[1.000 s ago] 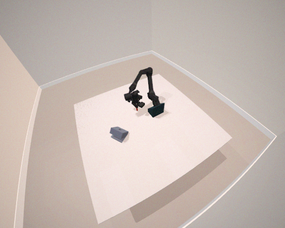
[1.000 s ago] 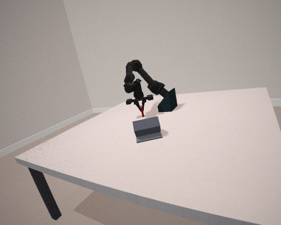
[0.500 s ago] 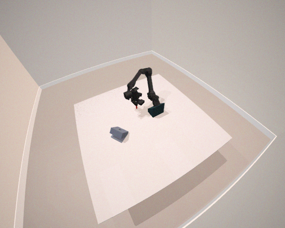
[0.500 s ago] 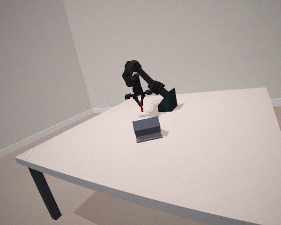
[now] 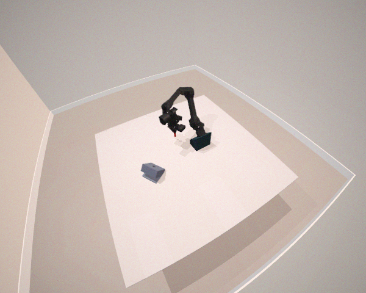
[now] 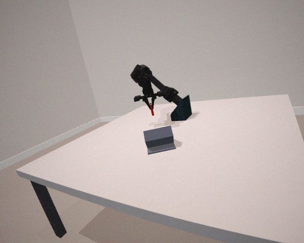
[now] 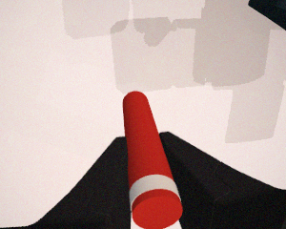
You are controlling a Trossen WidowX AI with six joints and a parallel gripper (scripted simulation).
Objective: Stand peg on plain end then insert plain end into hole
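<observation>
Right now the grey sloped panel is 30 cm ahead of my gripper tip, 14 cm to the left of it and 8 cm below it. Round my gripper tip: red peg (2 cm above).
</observation>
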